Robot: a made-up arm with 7 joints.
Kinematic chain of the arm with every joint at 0, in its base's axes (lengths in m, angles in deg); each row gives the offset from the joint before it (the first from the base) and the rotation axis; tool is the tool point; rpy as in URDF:
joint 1: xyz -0.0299 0.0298 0.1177 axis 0 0.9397 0.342
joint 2: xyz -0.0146 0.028 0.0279 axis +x
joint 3: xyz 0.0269 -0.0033 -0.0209 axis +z
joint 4: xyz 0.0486 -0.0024 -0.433 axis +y
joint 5: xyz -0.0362 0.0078 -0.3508 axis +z
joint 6: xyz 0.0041 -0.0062 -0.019 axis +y
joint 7: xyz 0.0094 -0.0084 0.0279 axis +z
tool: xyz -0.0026 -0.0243 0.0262 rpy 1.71 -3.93 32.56
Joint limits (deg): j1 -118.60..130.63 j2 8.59..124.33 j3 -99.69..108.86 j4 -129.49..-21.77 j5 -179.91..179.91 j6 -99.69..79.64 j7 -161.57..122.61
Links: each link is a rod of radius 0.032 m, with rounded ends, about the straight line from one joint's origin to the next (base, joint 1, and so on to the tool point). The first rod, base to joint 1, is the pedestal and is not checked.
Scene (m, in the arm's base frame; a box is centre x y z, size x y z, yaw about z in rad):
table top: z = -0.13
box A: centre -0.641 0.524 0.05 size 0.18 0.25 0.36 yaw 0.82
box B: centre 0.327 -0.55 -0.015 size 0.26 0.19 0.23 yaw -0
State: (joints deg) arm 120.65 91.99 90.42 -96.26 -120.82 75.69 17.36
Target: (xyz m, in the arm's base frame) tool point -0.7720 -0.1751 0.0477
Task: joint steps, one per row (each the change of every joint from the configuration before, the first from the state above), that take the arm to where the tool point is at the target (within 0.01 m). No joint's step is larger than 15 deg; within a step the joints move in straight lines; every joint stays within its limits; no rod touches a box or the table.
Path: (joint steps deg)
1: 1.11 -13.34 -11.22 12.18 3.78 -3.39 -2.14
2: 1.11 -13.33 -11.22 12.18 3.78 -3.40 -2.15
3: 1.11 -13.34 -11.22 12.17 3.78 -3.39 -2.14
4: -1.45 -8.68 -13.82 -0.23 -0.07 2.82 2.94
5: -1.46 -8.67 -13.83 -0.24 -0.08 2.83 2.94
6: -1.45 -8.68 -13.83 -0.24 -0.08 2.83 2.94
7: -1.45 -8.68 -13.82 -0.23 -0.07 2.82 2.95
8: -1.45 -8.68 -13.83 -0.24 -0.08 2.83 2.94

